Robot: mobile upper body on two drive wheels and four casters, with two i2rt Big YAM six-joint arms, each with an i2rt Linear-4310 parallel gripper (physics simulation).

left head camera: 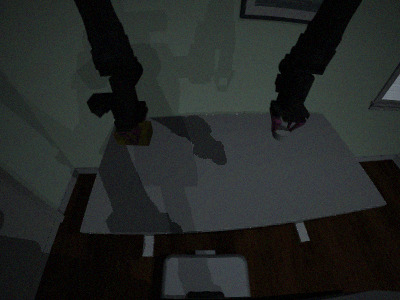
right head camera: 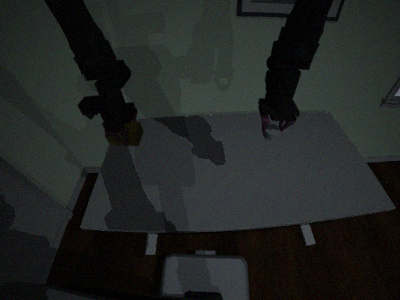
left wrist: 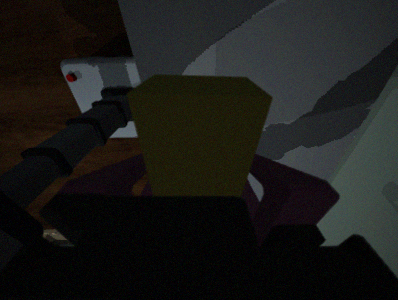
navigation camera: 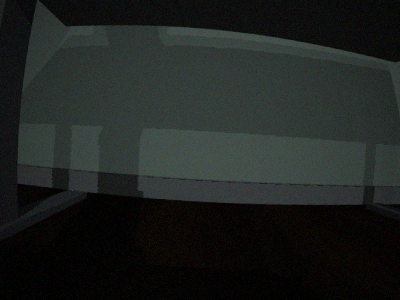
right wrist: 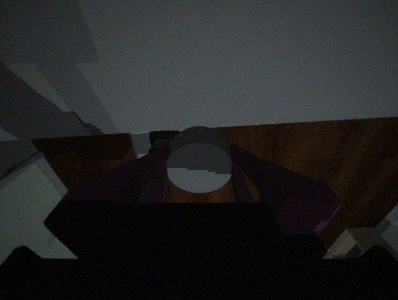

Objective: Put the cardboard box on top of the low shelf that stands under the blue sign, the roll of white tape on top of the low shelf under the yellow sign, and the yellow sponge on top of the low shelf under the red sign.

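Places are measured from the left arm's base along level axes (x ahead, y left, z up), in centimetres.
Pixels of known places: left gripper, fingertip midpoint: [left head camera: 138, 137] [right head camera: 129, 137] [left wrist: 198, 150]; right gripper, fingertip midpoint: [left head camera: 279, 132] [right head camera: 271, 131] [right wrist: 199, 150].
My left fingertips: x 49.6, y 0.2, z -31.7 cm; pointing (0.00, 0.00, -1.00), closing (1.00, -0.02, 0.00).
For each thing: its top centre in the pictures, then the offset to it from my left fingertips. Level surfaces: height alone.
- yellow sponge at its top centre: [left wrist: 198, 178] [left head camera: 132, 126] [right head camera: 122, 127] dx +0.0, dy +0.9, dz +4.3 cm
- white tape at its top centre: [right wrist: 199, 171] [right head camera: 272, 129] [left head camera: 282, 130] dx +1.3, dy -44.8, dz +2.3 cm
- large pale table at its surface level: dz -37.3 cm
- wooden floor at its surface level: dz -109.3 cm
The yellow sponge [left head camera: 145, 134] [right head camera: 134, 134] [left wrist: 200, 135] is a dark yellow block. My left gripper [left head camera: 132, 135] [right head camera: 120, 136] [left wrist: 198, 150] is shut on it, over the far left part of the table as the head views show it. The roll of white tape [left head camera: 281, 134] [right head camera: 271, 133] [right wrist: 200, 172] looks grey in the dim light. My right gripper [left head camera: 288, 126] [right head camera: 278, 128] [right wrist: 199, 150] is shut on it, over the far right part of the table. The cardboard box, the low shelves and the coloured signs cannot be made out.
A large pale table [left head camera: 280, 185] [right head camera: 280, 185] stands against a green wall [left head camera: 200, 30] [navigation camera: 200, 90]. My grey base [left head camera: 230, 275] [left wrist: 85, 90] is at its near side. A beige object [right wrist: 362, 237], cut off by the gripper, stands on the wooden floor [right wrist: 300, 155].
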